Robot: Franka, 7 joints.
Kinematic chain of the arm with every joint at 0, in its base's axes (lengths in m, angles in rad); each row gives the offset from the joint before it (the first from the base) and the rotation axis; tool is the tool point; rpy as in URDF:
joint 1: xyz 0 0 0.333 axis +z
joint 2: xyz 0 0 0 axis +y
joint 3: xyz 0 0 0.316 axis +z
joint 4: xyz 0.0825 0 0 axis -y
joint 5: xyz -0.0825 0 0.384 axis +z
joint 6: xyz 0 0 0 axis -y
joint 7: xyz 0.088 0 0 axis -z
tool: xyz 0 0 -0.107 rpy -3.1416 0 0
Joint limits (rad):
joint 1: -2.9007..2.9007
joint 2: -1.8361..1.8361
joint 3: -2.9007..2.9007
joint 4: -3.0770..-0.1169
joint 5: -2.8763..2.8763
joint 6: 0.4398..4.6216
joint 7: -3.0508..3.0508
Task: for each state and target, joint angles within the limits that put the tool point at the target. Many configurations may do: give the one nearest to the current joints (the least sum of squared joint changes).
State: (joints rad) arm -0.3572 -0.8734 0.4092 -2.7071 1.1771 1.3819 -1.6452
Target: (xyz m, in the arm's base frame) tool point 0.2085 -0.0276 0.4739
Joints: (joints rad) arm -0.6346 -1.0999 -0.0168 -2.8671 0.9496 1.2562 -1.6452
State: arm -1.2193 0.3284 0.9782 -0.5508 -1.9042 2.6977 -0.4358
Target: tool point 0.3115 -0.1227 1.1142
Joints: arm -1.1697 0.1592 1.0283 -0.4843 -1.8951 2.6921 -0.4358
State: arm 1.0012 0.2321 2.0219 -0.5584 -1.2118 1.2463 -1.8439
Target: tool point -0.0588 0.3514 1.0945
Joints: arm 0.9906 0.3765 1.9743 -0.4408 -1.3513 1.9832 -1.8439
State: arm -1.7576 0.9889 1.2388 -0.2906 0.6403 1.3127 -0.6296
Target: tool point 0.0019 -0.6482 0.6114
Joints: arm -1.9482 1.1155 1.1887 -0.3114 0.5835 0.8183 -0.6296
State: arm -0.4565 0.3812 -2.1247 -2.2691 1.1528 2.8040 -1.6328
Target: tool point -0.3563 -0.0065 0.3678
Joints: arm -0.5714 0.6215 -2.3196 -2.8568 1.2464 2.8966 -1.6328
